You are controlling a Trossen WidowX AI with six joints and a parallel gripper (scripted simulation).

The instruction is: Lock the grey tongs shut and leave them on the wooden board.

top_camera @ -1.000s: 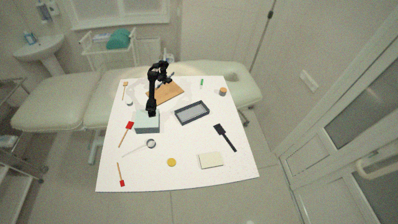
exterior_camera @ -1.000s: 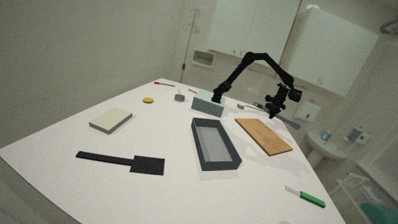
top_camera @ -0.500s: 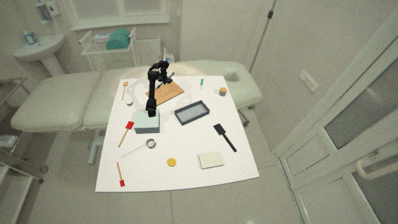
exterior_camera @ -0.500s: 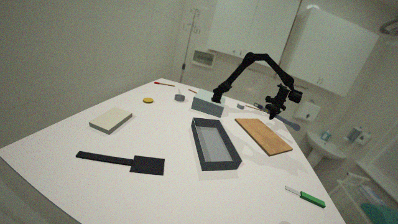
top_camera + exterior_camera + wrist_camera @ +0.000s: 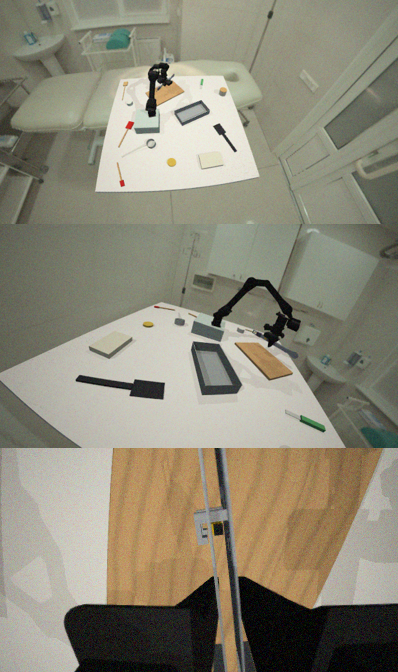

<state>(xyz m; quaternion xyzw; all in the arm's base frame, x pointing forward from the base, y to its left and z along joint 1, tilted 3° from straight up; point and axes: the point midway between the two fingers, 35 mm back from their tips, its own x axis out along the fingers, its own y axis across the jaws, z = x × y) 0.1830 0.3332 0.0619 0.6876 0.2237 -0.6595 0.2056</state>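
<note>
The yellow slider is 40 mm above my gripper tip, 30 mm to the right of it and 30 mm behind it. From my gripper tip the other things lie so: wooden board: 90 mm below; green-handled knife: 440 mm ahead, 90 mm below, 20 mm to the left; roasting tin: 360 mm to the right, 190 mm ahead, 70 mm below.
</note>
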